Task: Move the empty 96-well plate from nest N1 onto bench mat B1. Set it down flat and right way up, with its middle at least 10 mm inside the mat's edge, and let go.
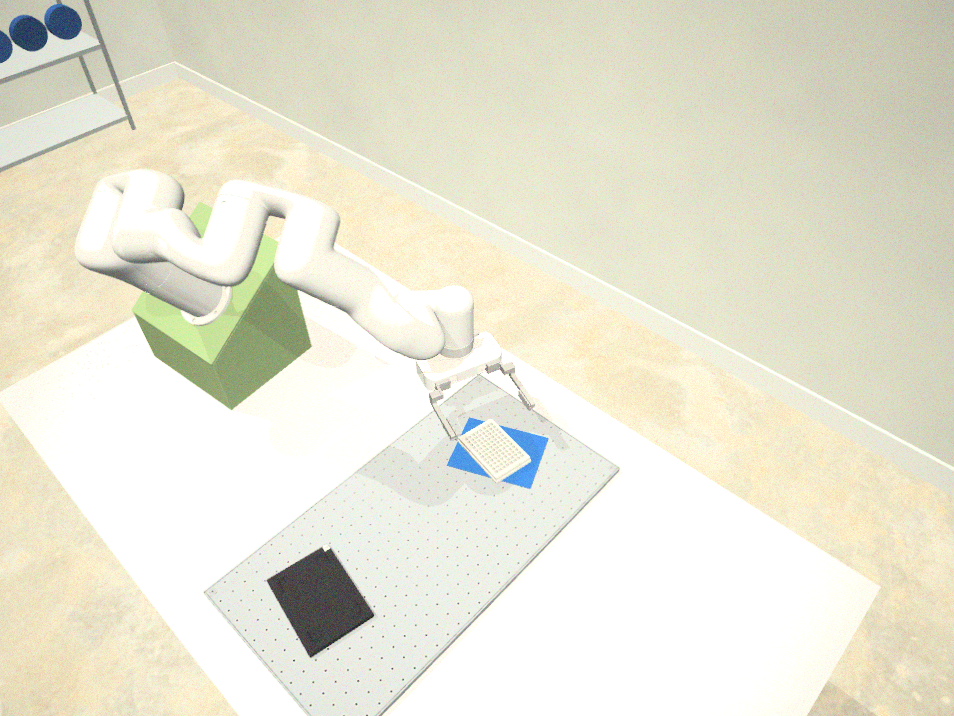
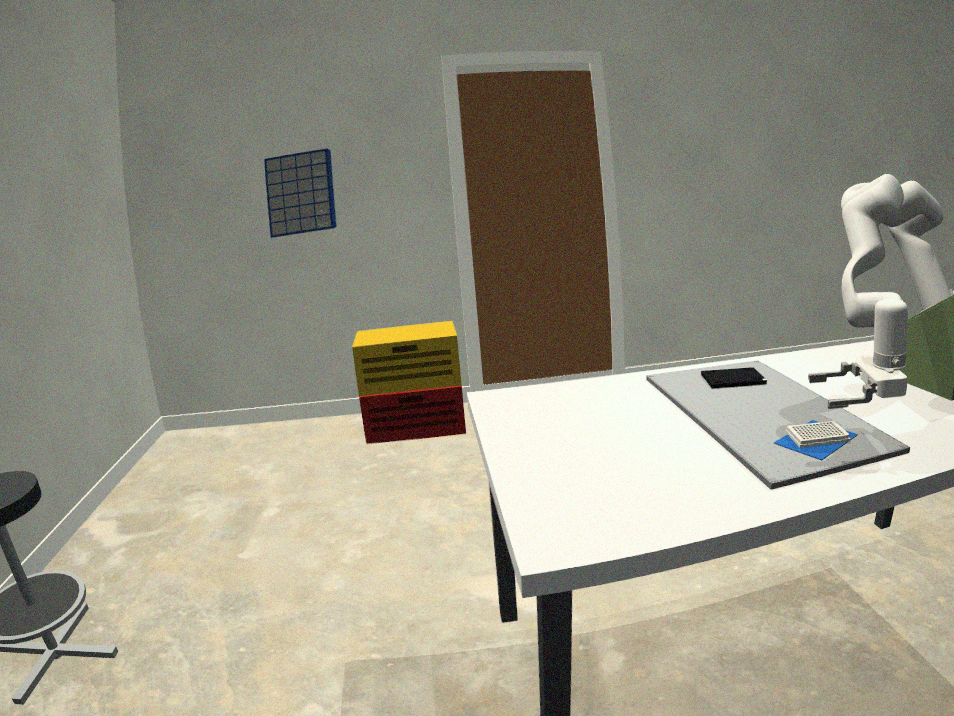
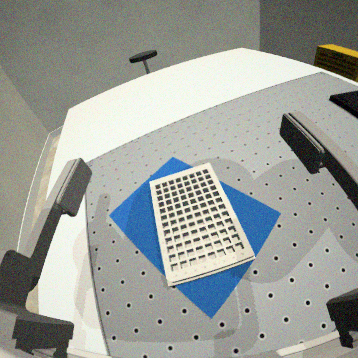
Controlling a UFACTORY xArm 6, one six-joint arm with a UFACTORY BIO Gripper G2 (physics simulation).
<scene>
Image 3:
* my gripper: 177,142
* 96-well plate: 199,234
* blue bench mat: 134,216
</scene>
